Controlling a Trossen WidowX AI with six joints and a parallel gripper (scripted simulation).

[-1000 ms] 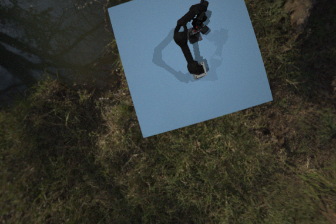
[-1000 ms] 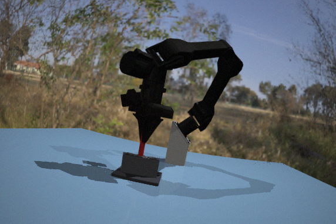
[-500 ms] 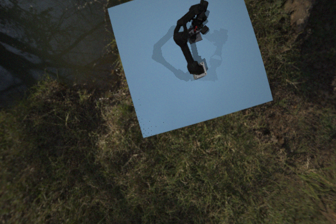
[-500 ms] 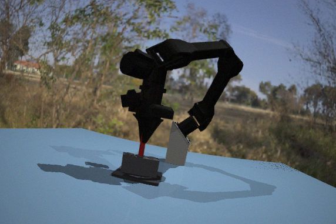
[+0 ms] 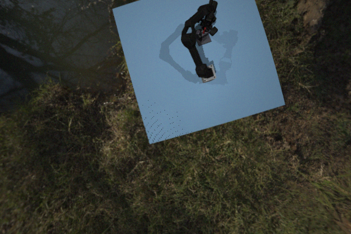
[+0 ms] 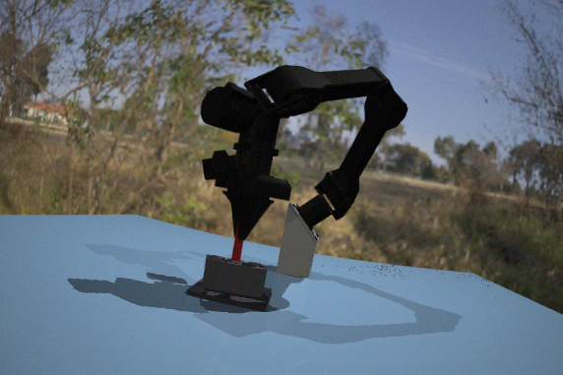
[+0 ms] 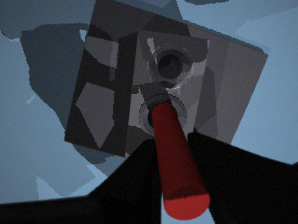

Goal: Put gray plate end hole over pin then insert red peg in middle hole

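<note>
Right now the red peg is 1 cm below my gripper tip. The rest, counted from my gripper tip: gray plate (5 cm below); then dark base (9 cm below, 2 cm to the left, 1 cm behind).
</note>
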